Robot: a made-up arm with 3 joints.
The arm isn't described. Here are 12 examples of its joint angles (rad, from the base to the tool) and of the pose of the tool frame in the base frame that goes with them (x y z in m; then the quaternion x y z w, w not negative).
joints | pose
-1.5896 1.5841 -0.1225 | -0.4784 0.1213 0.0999 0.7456 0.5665 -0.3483 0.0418
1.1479 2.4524 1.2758 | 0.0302 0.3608 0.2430 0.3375 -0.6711 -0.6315 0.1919
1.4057 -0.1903 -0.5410 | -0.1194 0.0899 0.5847 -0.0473 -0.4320 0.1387 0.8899
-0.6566 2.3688 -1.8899 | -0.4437 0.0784 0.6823 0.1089 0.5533 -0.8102 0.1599
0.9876 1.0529 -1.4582 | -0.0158 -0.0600 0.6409 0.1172 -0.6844 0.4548 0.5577
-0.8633 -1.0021 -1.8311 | -0.0066 0.5059 0.0473 -0.3796 0.6323 0.5808 0.3446
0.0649 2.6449 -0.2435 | -0.2364 0.5559 0.5737 -0.4416 0.1715 0.8744 0.1051
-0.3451 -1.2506 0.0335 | -0.1926 0.1287 0.1455 0.3366 -0.8839 -0.0148 0.3244
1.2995 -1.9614 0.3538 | -0.1776 0.3009 0.3758 0.0992 -0.4661 -0.4319 0.7657
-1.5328 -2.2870 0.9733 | -0.0329 0.2211 0.2581 -0.6153 0.6571 -0.3682 0.2325
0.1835 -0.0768 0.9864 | -0.0290 0.2059 0.5782 -0.0550 -0.2589 0.5999 0.7550
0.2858 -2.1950 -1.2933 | -0.1796 0.7002 0.3681 0.0176 -0.4972 -0.8668 0.0330
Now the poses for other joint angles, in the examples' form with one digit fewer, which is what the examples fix.
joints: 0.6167 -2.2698 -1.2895
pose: -0.094 0.718 0.398 -0.142 -0.479 -0.864 0.058
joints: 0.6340 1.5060 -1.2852
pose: 0.005 0.049 0.776 0.090 -0.579 0.698 0.412
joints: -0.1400 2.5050 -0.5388
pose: -0.334 0.485 0.649 -0.432 -0.034 0.893 0.121
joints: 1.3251 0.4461 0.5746
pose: 0.245 0.226 0.490 0.084 0.181 0.580 0.790
